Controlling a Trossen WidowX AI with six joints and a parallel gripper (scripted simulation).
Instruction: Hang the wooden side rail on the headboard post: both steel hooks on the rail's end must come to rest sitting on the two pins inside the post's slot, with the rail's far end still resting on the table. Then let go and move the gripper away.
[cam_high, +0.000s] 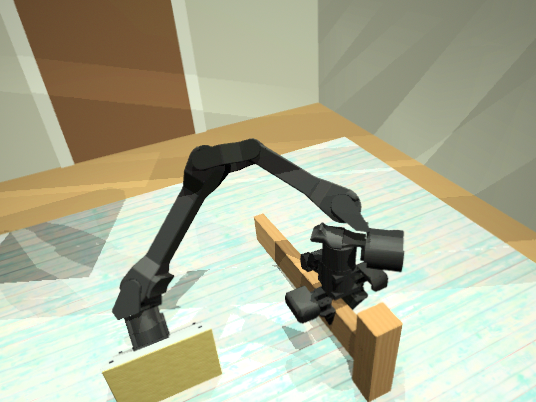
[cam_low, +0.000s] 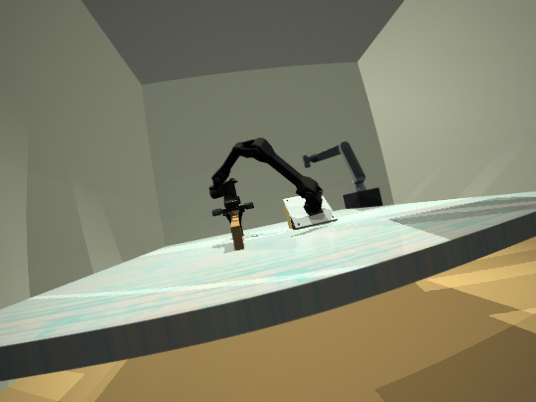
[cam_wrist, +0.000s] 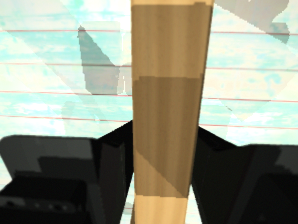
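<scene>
The headboard post lies 110 mm to the right of my gripper tip, 40 mm above it and 10 mm behind it.
</scene>
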